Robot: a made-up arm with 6 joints.
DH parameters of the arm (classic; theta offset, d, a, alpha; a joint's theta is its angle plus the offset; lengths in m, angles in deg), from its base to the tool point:
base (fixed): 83.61 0 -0.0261 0
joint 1: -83.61 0.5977 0.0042 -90
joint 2: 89.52 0 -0.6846 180
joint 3: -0.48 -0.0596 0.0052 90
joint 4: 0 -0.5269 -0.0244 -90
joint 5: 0 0.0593 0.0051 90
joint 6: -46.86 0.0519 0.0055 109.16
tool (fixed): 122.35 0.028 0 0
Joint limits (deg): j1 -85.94..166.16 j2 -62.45..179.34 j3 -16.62..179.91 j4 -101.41..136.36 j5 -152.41..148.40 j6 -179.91..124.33
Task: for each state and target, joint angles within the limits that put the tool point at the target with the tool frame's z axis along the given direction. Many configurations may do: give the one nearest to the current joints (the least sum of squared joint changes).
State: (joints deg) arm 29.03 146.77 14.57 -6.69 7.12 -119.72
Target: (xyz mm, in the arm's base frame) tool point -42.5 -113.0 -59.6 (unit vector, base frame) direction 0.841 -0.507 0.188
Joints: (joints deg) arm 62.81 146.53 -16.49 -41.86 39.47 -109.11
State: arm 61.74 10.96 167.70 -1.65 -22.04 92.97
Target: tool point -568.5 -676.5 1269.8 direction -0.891 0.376 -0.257
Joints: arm 50.33 -35.23 132.62 -42.46 -17.56 66.12
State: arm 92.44 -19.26 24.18 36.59 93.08 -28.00
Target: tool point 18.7 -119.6 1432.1 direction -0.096 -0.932 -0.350
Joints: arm 108.99 -42.94 -1.42 30.51 81.62 -31.76
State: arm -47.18 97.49 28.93 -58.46 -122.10 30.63
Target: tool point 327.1 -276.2 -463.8 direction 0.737 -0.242 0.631
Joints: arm -33.91 141.23 50.68 -70.10 -125.69 82.47
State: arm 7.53 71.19 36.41 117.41 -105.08 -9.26
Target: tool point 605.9 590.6 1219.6 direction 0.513 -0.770 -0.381
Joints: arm 37.10 26.64 30.14 136.19 -131.08 35.74
